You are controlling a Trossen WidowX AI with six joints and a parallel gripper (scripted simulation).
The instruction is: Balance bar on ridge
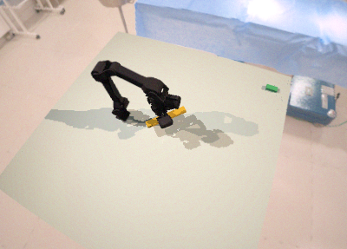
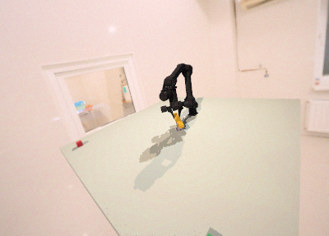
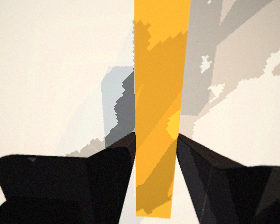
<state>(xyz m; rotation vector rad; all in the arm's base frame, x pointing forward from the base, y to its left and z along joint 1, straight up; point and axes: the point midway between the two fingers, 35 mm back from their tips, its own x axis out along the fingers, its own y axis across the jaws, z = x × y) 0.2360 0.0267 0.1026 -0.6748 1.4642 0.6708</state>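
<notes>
The bar is 20 mm ahead of my gripper tip and 20 mm to the left of it. Round my gripper tip: small red block: 500 mm ahead, 530 mm to the right, 50 mm below; small green block: 500 mm ahead, 470 mm to the left, 60 mm below.
</notes>
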